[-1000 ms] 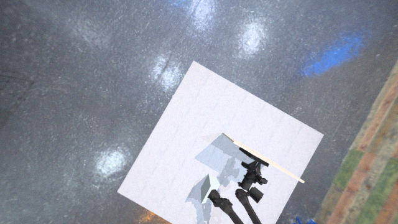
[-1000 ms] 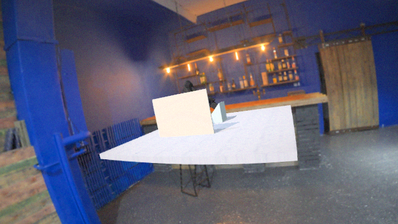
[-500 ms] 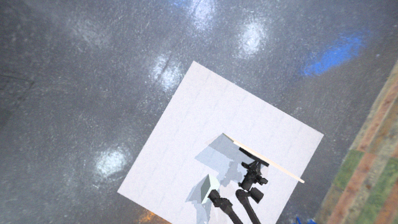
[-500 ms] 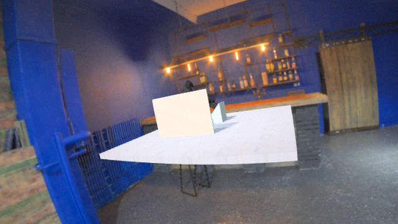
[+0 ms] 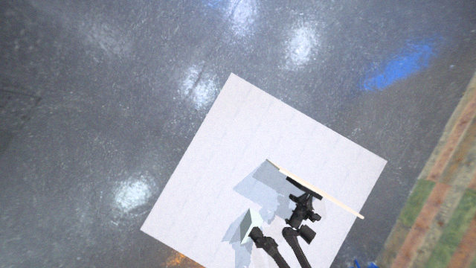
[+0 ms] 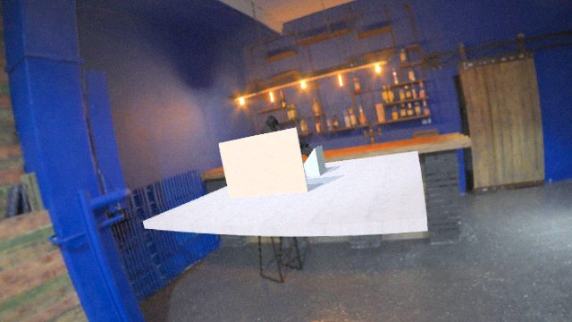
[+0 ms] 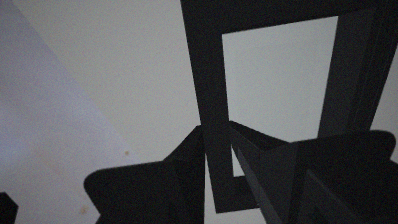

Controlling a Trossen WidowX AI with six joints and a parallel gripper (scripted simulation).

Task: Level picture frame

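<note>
The dark picture frame lies 1 cm ahead of my gripper tip, 2 cm to the left of it and 5 cm below it. From my gripper tip the other things lie so: cream wall panel: 2 cm ahead, 1 cm to the left, 7 cm below.
</note>
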